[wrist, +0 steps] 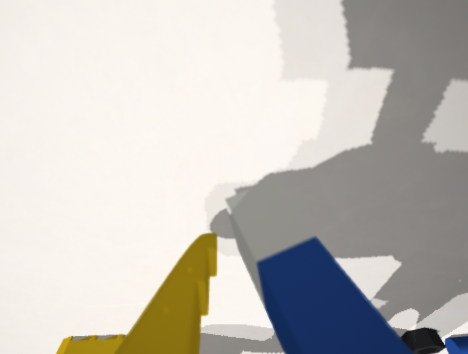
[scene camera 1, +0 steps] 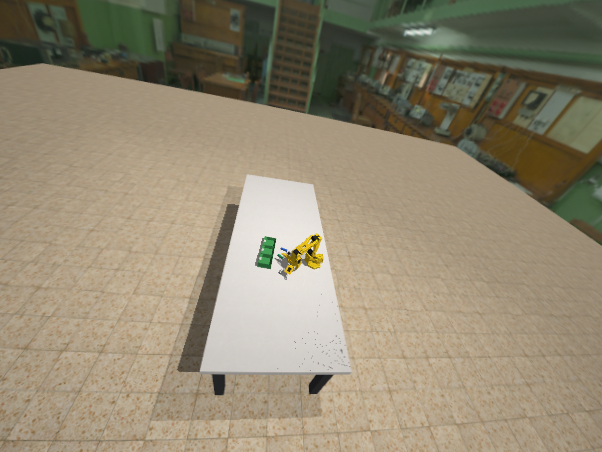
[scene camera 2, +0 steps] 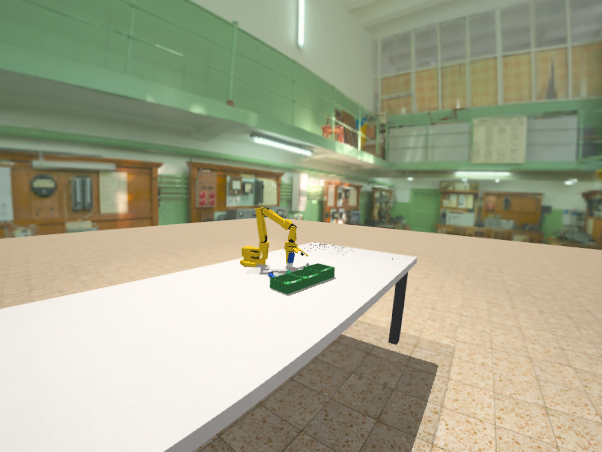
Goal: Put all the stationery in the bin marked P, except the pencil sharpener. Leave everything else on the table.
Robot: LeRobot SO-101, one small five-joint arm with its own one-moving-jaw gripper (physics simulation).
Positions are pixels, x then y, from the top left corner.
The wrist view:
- eraser: 306, 294
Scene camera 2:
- green three-compartment bin: 287, 283
